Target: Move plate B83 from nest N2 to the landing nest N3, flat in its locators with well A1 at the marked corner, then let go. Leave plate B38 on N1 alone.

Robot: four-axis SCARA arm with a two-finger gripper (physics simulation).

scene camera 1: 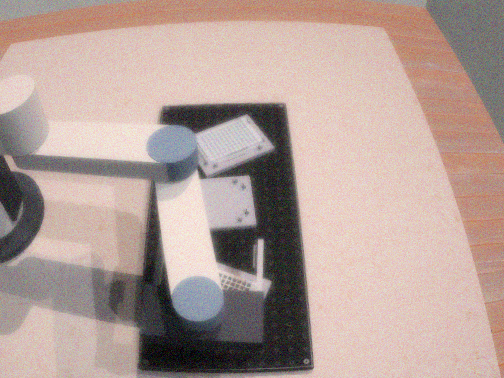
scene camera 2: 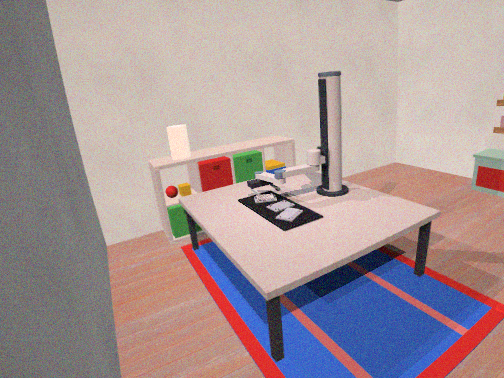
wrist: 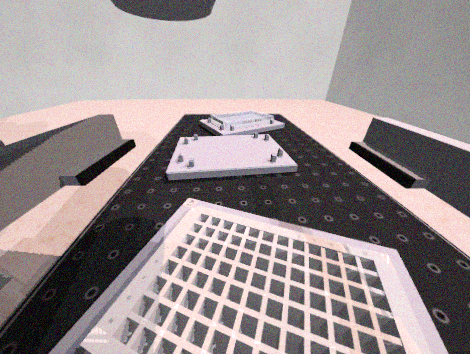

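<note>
The near plate [scene camera 1: 236, 283] [scene camera 2: 265, 198] [wrist: 260, 280], apparently B83, lies on its pale nest [wrist: 412, 280], turned at an angle; the arm partly hides it in the first scene view. An A1 mark shows at its far left corner in the wrist view. My gripper [wrist: 243, 131] is open and empty, its fingers wide apart above the near plate. The middle nest [scene camera 1: 232, 202] [scene camera 2: 280, 206] [wrist: 230, 155], apparently N3, carries no plate and shows small locator posts. The far plate [scene camera 1: 231, 142] [wrist: 242, 120], apparently B38, sits on the farthest nest [wrist: 277, 126]. The plate lettering is not readable.
All three nests stand in a row on a black perforated board [scene camera 1: 277, 325] [scene camera 2: 303, 218] on the pale table [scene camera 1: 370, 225] [scene camera 2: 350, 235]. The arm's column [scene camera 2: 334, 130] stands beside the board. A shelf unit [scene camera 2: 156, 200] is behind the table.
</note>
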